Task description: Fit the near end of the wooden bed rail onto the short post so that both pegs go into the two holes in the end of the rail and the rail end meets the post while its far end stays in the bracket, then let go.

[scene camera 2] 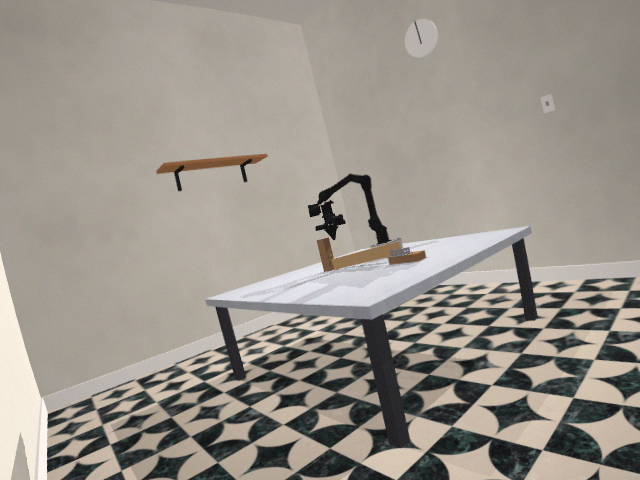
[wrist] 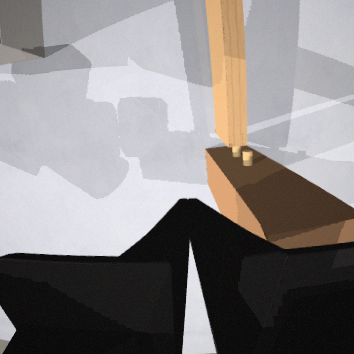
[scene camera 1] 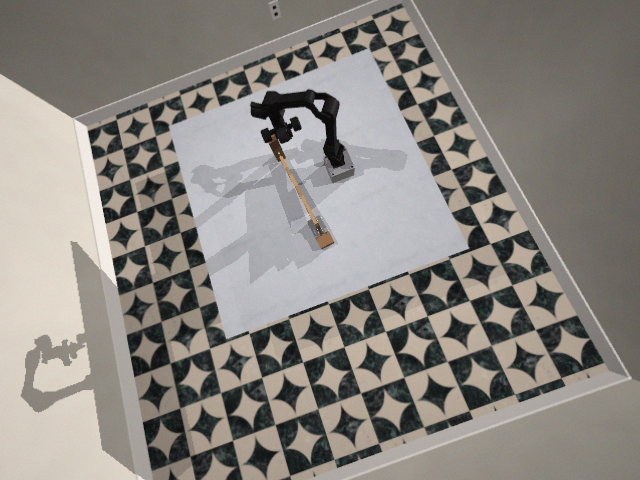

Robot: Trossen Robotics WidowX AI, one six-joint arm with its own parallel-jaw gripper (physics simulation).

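Places are measured from the arm's base along level axes (x down, y right, z back), in millimetres.
Where they show: gripper, between the fingertips: (scene camera 2: pixel 334 239) (wrist: pixel 187 206); arm's base, origin of its link: (scene camera 2: pixel 384 242) (scene camera 1: pixel 337 161).
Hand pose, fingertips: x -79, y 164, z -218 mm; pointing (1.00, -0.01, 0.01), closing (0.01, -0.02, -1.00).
Things, the pixels of their top centre, and the offset from my fingertips. "pt": a spot on its surface instead.
- wooden bed rail, centre of its top: (scene camera 2: pixel 362 247) (scene camera 1: pixel 297 187) dz -25, dx +58, dy -232 mm
- short upright post, a spot on its surface: (wrist: pixel 295 200) pt dz -59, dx +3, dy -1 mm
- upper peg, a spot on its surface: (wrist: pixel 247 158) pt dz -55, dx +71, dy -7 mm
- grey bracket, a spot on its surface: (scene camera 2: pixel 399 252) (scene camera 1: pixel 315 227) pt dz -5, dx +111, dy -452 mm
- orange-brown block, centre of its top: (scene camera 2: pixel 406 253) (scene camera 1: pixel 320 231) dz +10, dx +123, dy -476 mm
The wooden bed rail (scene camera 1: pixel 299 191) (scene camera 2: pixel 364 255) (wrist: pixel 232 75) lies along the table. Its near end is close to the short upright post (scene camera 1: pixel 277 148) (scene camera 2: pixel 324 254) (wrist: pixel 295 200). In the wrist view, the upper peg (wrist: pixel 247 158) shows bare on the post's face beside the rail end. The other peg (wrist: pixel 236 151) shows partly in the narrow gap; whether its tip is in a hole is hidden. The rail's far end is at the grey bracket (scene camera 1: pixel 318 226) (scene camera 2: pixel 399 252). My gripper (scene camera 2: pixel 333 237) (wrist: pixel 187 206) is shut and empty, above and beside the post.
An orange-brown block (scene camera 1: pixel 324 239) (scene camera 2: pixel 413 257) adjoins the bracket on the white table (scene camera 1: pixel 392 217) (scene camera 2: pixel 289 304). The arm's grey base (scene camera 1: pixel 342 174) stands to the right of the rail in the first scene view. Arm shadows cross the table.
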